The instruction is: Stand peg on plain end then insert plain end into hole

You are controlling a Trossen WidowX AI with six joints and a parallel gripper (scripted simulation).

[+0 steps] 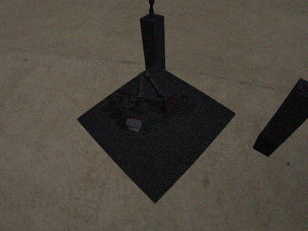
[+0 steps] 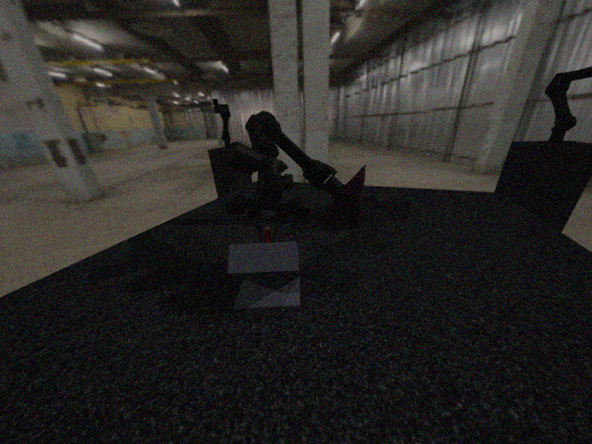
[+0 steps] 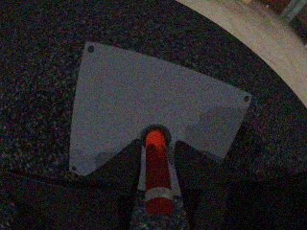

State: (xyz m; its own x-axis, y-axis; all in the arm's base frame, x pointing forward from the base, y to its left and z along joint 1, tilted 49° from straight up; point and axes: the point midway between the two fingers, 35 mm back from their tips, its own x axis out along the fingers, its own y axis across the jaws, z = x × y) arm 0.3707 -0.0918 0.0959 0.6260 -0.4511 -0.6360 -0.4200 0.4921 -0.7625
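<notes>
Right now the red peg is 1 cm to the right of my gripper tip, 1 cm behind it and 1 cm above it. Also, from my gripper tip: sloped panel: 3 cm below, 3 cm ahead, 1 cm to the left; grey base: 9 cm below, 5 cm ahead, 1 cm to the left.
</notes>
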